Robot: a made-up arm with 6 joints. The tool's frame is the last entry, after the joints. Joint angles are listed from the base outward. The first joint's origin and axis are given. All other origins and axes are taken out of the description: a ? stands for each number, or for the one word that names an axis. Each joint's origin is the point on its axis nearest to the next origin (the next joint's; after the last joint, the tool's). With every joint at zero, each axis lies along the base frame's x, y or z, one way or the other. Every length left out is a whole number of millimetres.
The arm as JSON. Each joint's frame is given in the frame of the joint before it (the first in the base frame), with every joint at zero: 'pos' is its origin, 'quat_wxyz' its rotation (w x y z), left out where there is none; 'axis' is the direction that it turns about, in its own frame. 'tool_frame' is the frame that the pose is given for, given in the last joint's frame.
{
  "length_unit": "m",
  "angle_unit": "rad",
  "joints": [
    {
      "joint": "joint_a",
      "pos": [
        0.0,
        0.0,
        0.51
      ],
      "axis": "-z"
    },
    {
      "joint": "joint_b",
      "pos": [
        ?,
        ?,
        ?
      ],
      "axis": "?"
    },
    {
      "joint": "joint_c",
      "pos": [
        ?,
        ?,
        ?
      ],
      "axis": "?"
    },
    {
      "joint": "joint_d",
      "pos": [
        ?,
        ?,
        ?
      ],
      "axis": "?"
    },
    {
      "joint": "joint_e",
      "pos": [
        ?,
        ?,
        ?
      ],
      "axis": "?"
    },
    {
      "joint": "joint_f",
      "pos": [
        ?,
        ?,
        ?
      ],
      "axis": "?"
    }
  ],
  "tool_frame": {
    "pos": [
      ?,
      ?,
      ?
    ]
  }
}
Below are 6 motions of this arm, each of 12 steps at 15 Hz.
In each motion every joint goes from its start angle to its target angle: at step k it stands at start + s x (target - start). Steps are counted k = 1, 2, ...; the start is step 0. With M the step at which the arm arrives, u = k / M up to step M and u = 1 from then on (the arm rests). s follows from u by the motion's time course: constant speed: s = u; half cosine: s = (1 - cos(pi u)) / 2; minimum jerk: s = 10 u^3 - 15 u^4 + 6 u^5.
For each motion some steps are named. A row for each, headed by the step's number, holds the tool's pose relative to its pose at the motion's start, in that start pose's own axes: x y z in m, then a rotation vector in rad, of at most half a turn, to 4 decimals.
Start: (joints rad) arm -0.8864 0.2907 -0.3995 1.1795 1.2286 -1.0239
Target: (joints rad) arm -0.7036 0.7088 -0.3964 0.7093 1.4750 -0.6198
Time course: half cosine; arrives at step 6
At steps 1, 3, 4, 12:
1: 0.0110 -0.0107 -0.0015 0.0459 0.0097 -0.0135
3: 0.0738 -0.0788 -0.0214 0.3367 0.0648 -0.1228
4: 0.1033 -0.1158 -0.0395 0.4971 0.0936 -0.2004
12: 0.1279 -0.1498 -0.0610 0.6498 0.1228 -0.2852

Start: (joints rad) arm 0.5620 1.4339 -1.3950 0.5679 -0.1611 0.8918
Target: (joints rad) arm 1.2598 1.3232 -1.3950 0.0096 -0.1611 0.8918
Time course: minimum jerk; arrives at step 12
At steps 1, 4, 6, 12:
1: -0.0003 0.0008 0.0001 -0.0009 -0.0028 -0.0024
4: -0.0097 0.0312 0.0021 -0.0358 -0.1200 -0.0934
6: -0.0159 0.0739 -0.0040 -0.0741 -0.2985 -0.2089
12: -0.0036 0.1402 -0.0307 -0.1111 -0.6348 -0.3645

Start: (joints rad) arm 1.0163 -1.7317 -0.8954 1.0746 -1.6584 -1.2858
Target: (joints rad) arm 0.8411 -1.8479 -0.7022 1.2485 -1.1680 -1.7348
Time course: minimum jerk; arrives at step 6
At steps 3, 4, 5, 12:
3: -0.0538 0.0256 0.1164 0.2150 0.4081 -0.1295
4: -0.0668 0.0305 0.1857 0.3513 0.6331 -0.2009
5: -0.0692 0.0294 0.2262 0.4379 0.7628 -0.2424
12: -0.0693 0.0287 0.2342 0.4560 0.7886 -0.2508

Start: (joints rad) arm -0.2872 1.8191 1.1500 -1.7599 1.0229 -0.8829
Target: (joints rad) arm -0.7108 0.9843 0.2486 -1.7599 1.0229 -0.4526
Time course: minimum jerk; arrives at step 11
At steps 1, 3, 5, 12:
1: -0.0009 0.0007 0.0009 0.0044 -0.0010 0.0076
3: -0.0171 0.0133 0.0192 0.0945 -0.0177 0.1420
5: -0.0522 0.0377 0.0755 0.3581 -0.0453 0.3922
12: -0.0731 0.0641 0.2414 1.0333 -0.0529 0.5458

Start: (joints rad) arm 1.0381 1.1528 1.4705 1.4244 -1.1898 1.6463
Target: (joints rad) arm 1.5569 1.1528 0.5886 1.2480 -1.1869 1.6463
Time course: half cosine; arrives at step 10
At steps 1, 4, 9, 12:
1: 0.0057 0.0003 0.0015 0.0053 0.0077 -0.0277
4: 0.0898 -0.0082 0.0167 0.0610 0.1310 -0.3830
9: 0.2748 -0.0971 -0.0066 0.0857 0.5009 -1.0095
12: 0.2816 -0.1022 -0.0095 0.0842 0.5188 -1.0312

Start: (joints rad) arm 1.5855 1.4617 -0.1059 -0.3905 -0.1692 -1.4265
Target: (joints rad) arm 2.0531 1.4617 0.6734 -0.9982 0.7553 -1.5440
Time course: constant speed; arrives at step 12
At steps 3, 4, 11, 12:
3: 0.0090 0.0222 0.0546 0.0727 0.1082 0.0303
4: 0.0135 0.0309 0.0726 0.1014 0.1558 0.0357
11: 0.0888 0.0941 0.1789 0.3841 0.6073 -0.0454
12: 0.1070 0.1008 0.1884 0.4377 0.6820 -0.0783

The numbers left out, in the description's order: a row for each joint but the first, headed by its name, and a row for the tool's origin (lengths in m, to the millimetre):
joint_b: xyz 0.04 -0.1 0.0, axis -y
joint_c: xyz 0.12 0.0 0.28, axis +z
joint_d: xyz -0.03 0.06 0.0, axis -x
joint_e: xyz 0.0 -0.3 -0.1, axis -z
joint_f: xyz -0.01 0.19 0.0, axis -y
tool: xyz -0.12 0.0 -0.06

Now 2 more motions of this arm.
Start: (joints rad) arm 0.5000 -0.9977 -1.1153 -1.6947 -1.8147 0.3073
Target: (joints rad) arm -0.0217 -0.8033 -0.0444 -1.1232 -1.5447 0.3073
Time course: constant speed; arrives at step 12
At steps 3, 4, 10, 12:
3: 0.0398 0.0724 0.1275 0.3650 0.0851 -0.0817
4: 0.0519 0.0798 0.1746 0.4875 0.1243 -0.0981
10: 0.1252 -0.0402 0.4020 1.2105 0.4434 -0.0698
12: 0.1535 -0.1222 0.4290 1.4416 0.5693 -0.0076

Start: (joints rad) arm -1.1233 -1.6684 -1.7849 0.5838 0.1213 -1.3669
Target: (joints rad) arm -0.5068 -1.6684 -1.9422 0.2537 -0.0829 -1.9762
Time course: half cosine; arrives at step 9
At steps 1, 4, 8, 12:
1: -0.0001 0.0018 0.0073 -0.0126 0.0357 0.0065
4: 0.0146 0.0329 0.0980 -0.1670 0.4899 0.0688
8: 0.0830 0.1040 0.2033 -0.3710 1.1457 0.1010
12: 0.0879 0.1085 0.2075 -0.3813 1.1809 0.1011

